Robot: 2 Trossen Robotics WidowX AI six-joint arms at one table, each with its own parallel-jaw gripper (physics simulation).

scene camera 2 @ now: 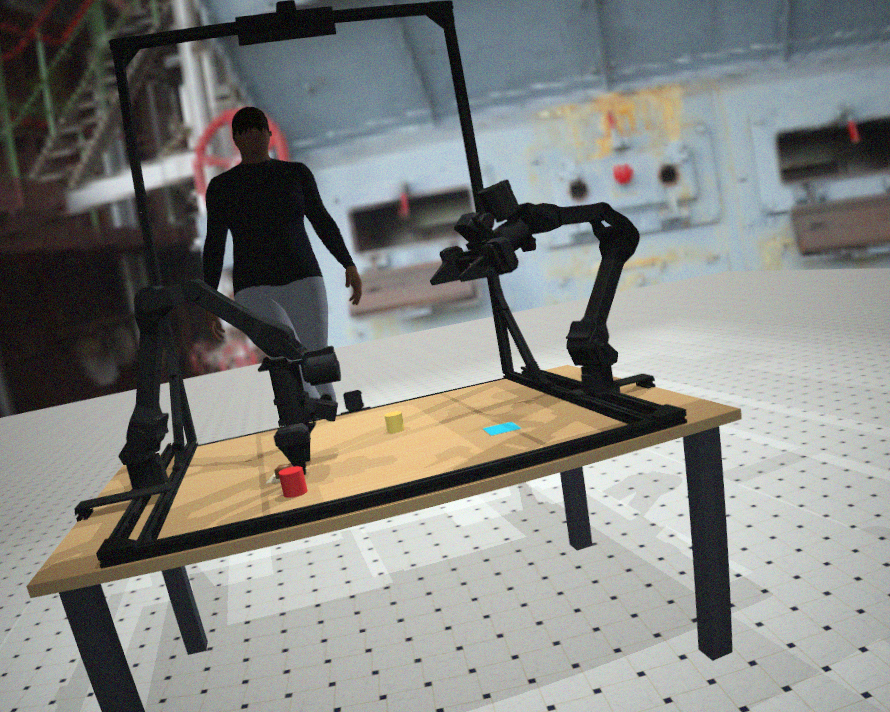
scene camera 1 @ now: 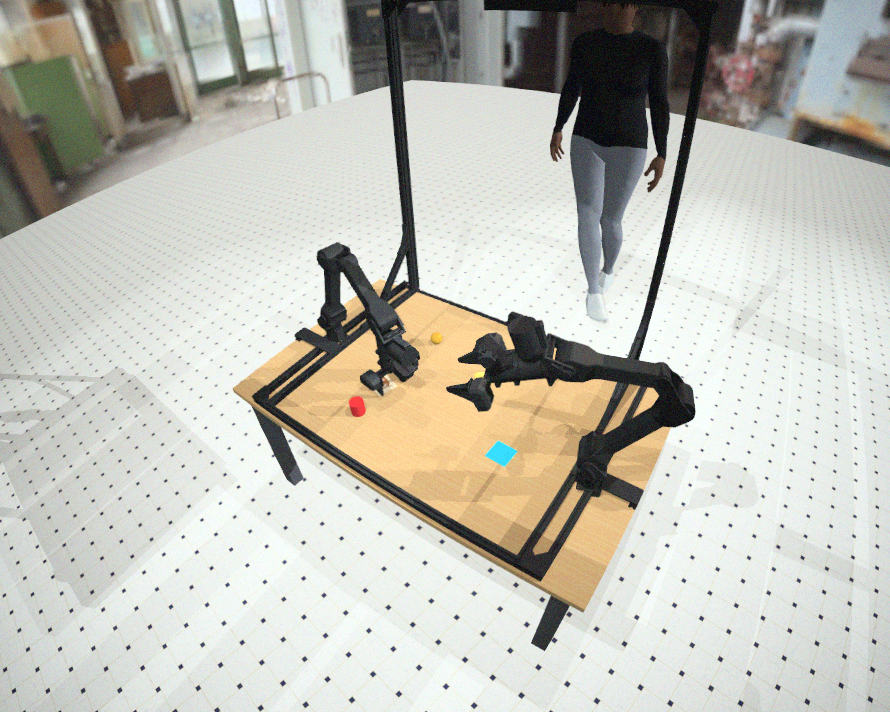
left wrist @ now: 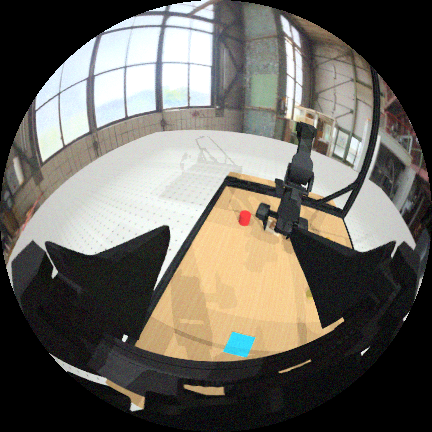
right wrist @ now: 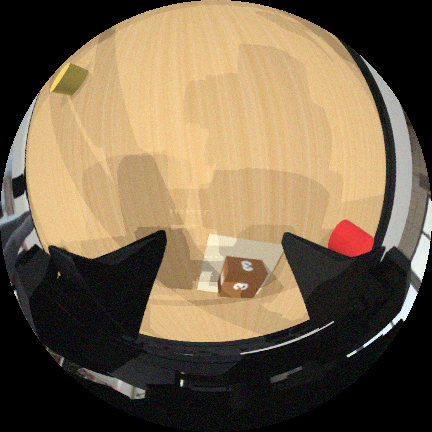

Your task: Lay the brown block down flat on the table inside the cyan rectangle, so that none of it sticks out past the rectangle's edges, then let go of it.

My left gripper is open and holds nothing. My right gripper is open and holds nothing. Also in view: a red cylinder. The table carries a yellow cylinder. Further things: a pale square patch.
My left gripper is seen too in scene camera 1 and in the left wrist view. My right gripper is seen too in scene camera 1, in the left wrist view and in the right wrist view.
